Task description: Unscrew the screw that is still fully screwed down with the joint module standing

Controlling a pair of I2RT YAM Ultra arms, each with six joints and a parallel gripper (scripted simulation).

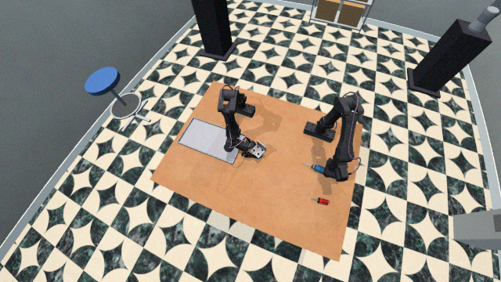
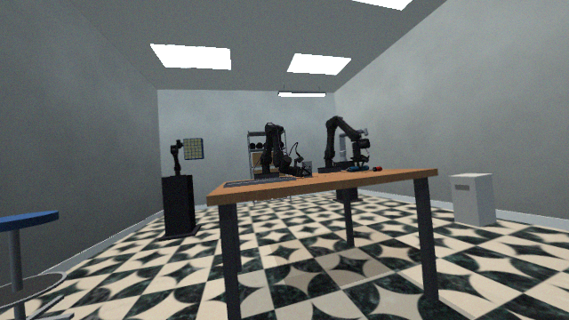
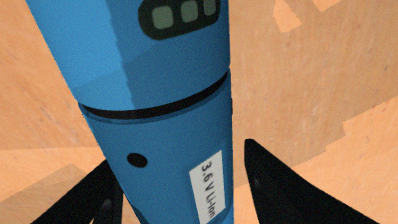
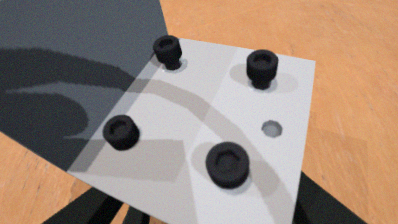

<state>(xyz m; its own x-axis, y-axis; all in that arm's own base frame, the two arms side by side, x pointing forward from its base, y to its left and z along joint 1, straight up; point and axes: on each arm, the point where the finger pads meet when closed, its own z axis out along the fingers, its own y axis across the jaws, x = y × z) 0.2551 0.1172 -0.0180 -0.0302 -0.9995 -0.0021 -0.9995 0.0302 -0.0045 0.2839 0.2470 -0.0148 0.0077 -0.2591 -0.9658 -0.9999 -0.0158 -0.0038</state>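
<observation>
The round joint module is right at my right hand. The rest, counted from my right hand: grey mat (1 cm ahead, 33 cm to the right, 2 cm below); grey bracket (5 cm above); screw (1 cm ahead, 2 cm to the right, 5 cm above).
</observation>
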